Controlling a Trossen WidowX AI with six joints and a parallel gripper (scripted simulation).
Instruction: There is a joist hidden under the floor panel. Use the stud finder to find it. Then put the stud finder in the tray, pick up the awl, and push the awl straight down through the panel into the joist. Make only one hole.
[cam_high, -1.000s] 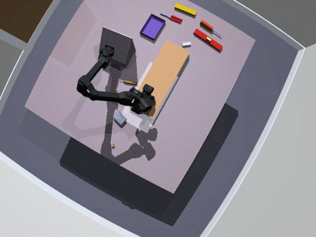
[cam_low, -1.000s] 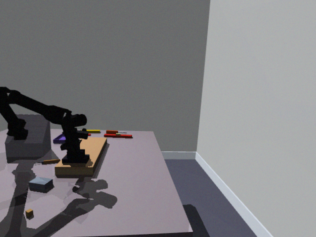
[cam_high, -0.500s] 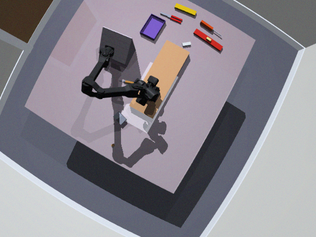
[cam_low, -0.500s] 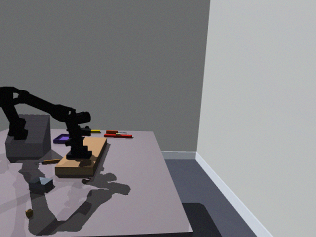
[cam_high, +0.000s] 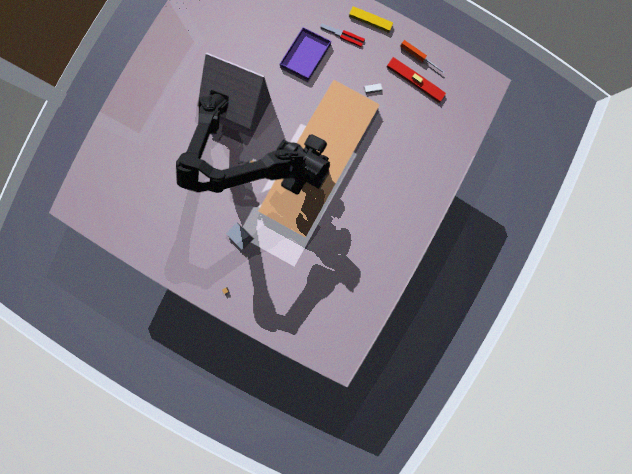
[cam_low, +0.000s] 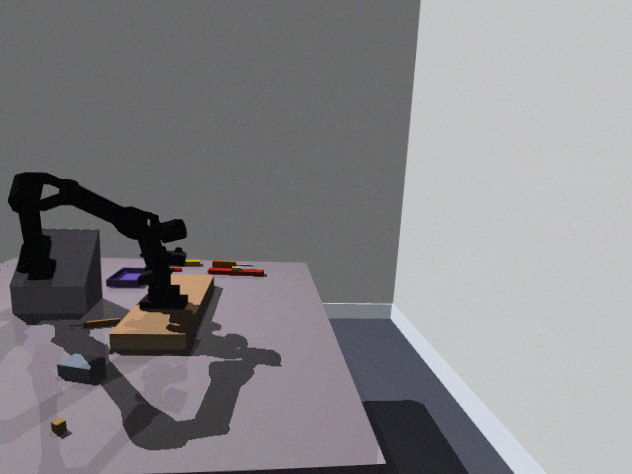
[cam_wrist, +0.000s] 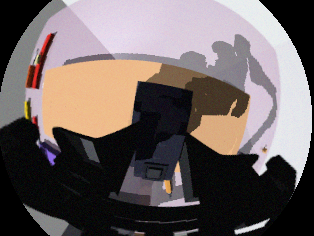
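My gripper tip is 40 cm to the right of the purple tray, 19 cm past it and 5 cm above it. Also, from my gripper tip: grey-blue block: 29 cm to the right, 14 cm behind, 5 cm below; then awl: 20 cm behind, 6 cm below, 4 cm to the right; then stud finder: 2 cm behind, 2 cm above.
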